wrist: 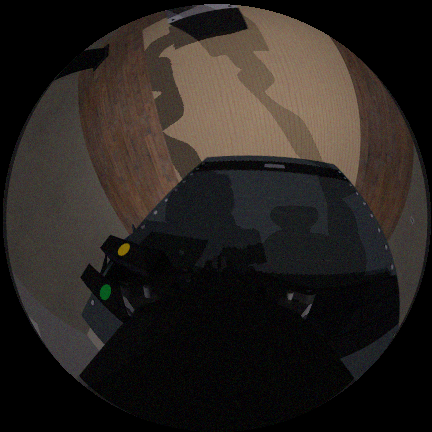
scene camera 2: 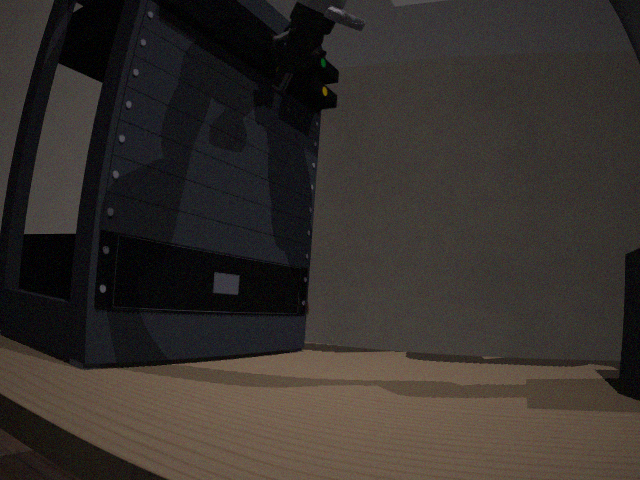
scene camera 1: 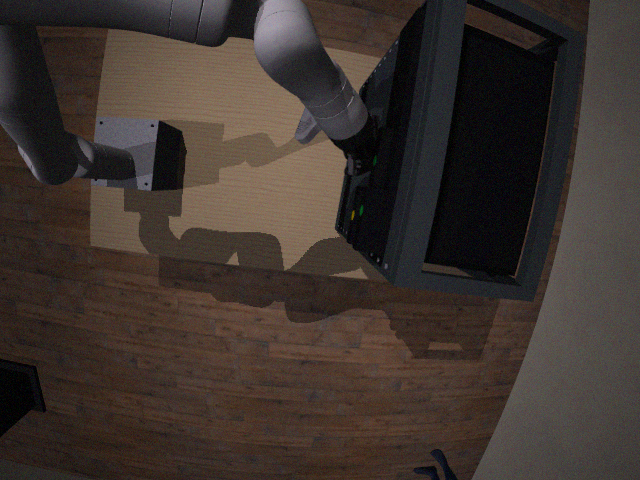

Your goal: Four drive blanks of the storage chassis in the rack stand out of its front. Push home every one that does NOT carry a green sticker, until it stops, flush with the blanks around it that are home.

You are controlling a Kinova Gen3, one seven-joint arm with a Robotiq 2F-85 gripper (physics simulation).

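Pixels of known places: gripper, fingertip midpoint: (wrist: 218,264) (scene camera 2: 277,89); arm's base, link origin: (scene camera 1: 120,164).
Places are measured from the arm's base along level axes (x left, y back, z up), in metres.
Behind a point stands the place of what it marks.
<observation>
One blank with a yellow sticker (scene camera 1: 353,214) {x -0.057, y -0.640, z 0.298 m} (scene camera 2: 324,90) {x -0.058, y -0.639, z 0.298 m} (wrist: 124,249) {x -0.056, y -0.639, z 0.297 m} and one with a green sticker (scene camera 1: 361,209) {x -0.044, y -0.640, z 0.355 m} (scene camera 2: 323,62) {x -0.046, y -0.640, z 0.355 m} (wrist: 105,292) {x -0.043, y -0.640, z 0.354 m} stand out at one end of the dark chassis front, the green one above the yellow. Another green sticker (scene camera 1: 374,161) {x 0.043, y -0.660, z 0.325 m} shows beside the gripper in scene camera 1; how far its blank stands out is unclear. A faint yellowish spot (scene camera 2: 277,68) {x 0.051, y -0.680, z 0.300 m} shows at the gripper's edge in scene camera 2. My gripper (scene camera 1: 355,171) (scene camera 2: 281,84) {x 0.039, y -0.682, z 0.263 m} (wrist: 218,264) {x 0.039, y -0.682, z 0.263 m} is shut and empty, close against the chassis front. Its fingertips are dark; contact with a blank cannot be told.
The grey rack (scene camera 1: 436,129) {x 0.093, y -0.718, z 0.435 m} (scene camera 2: 95,206) {x 0.355, y -0.717, z -0.005 m} surrounds the chassis. Filler panels (scene camera 2: 222,191) {x 0.132, y -0.701, z 0.059 m} (wrist: 250,192) {x 0.051, y -0.695, z 0.089 m} and a black unit with a pale label (scene camera 2: 225,283) {x 0.107, y -0.699, z -0.074 m} are below it. The two projecting blanks are to the gripper's left in the wrist view. A pale pedestal block (scene camera 1: 124,134) {x 0.091, y -0.004, z -0.002 m} is on the wooden table (scene camera 1: 248,206) {x -0.104, y -0.378, z -0.193 m}.
</observation>
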